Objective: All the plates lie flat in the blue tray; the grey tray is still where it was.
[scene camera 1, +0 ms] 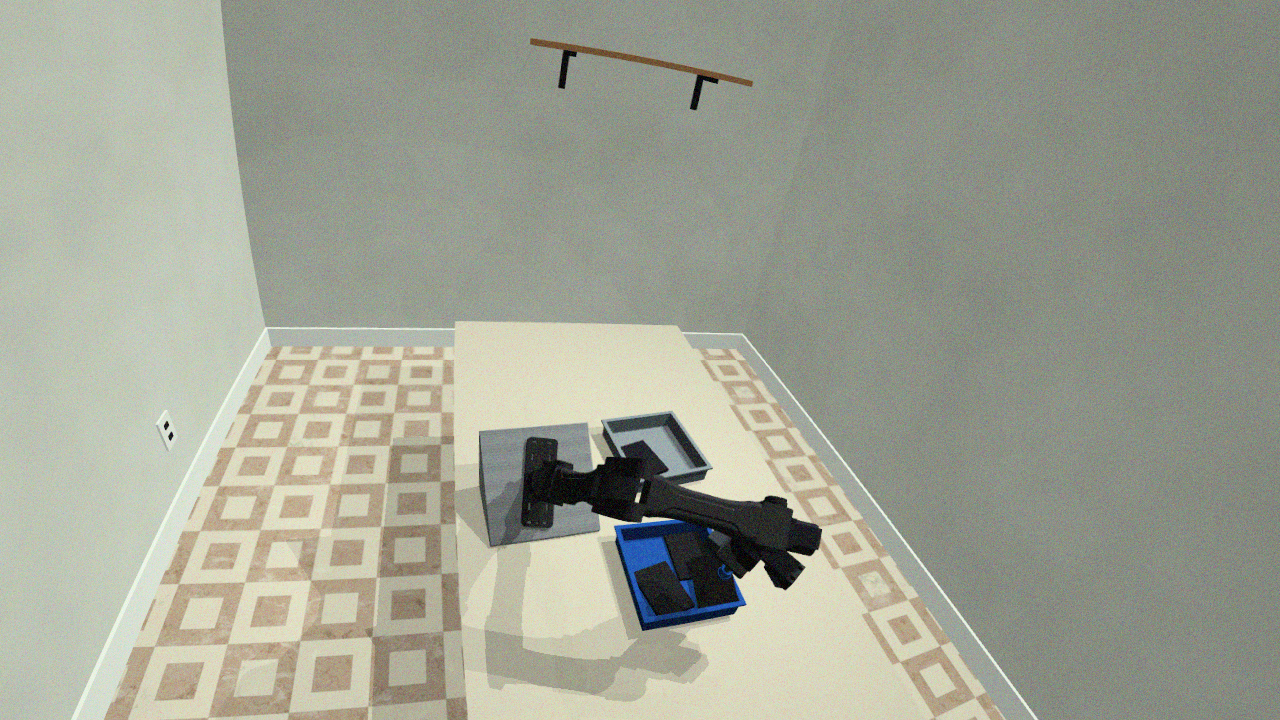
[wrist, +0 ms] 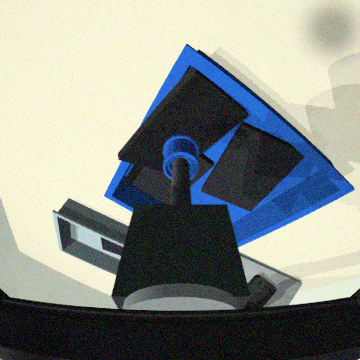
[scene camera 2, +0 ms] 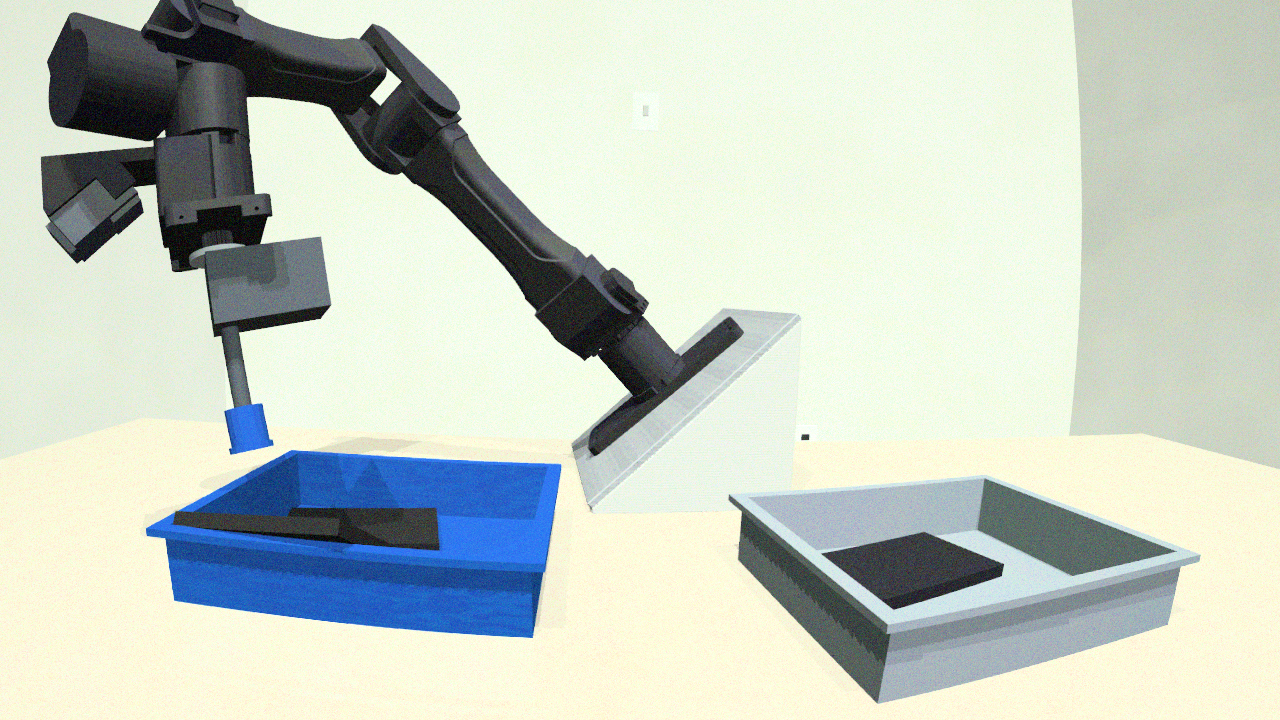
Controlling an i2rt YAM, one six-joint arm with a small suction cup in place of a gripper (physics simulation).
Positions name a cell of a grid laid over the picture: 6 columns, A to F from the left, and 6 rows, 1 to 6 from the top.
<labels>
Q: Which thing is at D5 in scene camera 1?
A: A blue tray.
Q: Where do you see a grey tray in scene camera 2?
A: F5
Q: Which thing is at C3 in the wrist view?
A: My suction cup.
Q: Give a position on a blue tray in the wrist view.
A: F4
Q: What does my suction cup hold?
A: Nothing.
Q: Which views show the blue tray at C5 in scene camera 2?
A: Scene camera 1, the wrist view and scene camera 2: all of them.
</labels>
